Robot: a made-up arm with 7 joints. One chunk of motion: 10 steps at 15 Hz.
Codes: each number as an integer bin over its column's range. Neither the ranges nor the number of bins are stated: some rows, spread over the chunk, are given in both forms.
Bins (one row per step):
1: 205 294 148 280 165 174 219
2: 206 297 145 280 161 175 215
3: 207 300 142 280 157 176 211
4: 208 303 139 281 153 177 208
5: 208 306 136 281 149 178 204
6: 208 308 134 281 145 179 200
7: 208 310 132 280 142 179 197
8: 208 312 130 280 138 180 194
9: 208 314 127 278 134 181 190
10: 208 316 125 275 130 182 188
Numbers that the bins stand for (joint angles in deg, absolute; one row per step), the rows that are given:
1: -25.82 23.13 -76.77 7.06 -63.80 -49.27 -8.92
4: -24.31 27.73 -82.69 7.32 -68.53 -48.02 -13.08
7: -24.31 31.31 -87.30 7.06 -72.87 -47.18 -17.24
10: -24.31 34.37 -91.91 5.74 -77.61 -45.93 -20.64
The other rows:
2: -25.32 24.66 -78.74 7.06 -65.37 -48.85 -10.43
3: -24.81 26.19 -80.72 7.06 -66.95 -48.44 -11.95
5: -24.31 29.26 -84.67 7.32 -70.11 -47.60 -14.59
6: -24.31 30.28 -85.98 7.32 -71.69 -47.18 -16.10
8: -24.31 32.33 -88.62 7.06 -74.45 -46.76 -18.37
9: -24.31 33.35 -90.59 6.53 -76.03 -46.35 -19.88

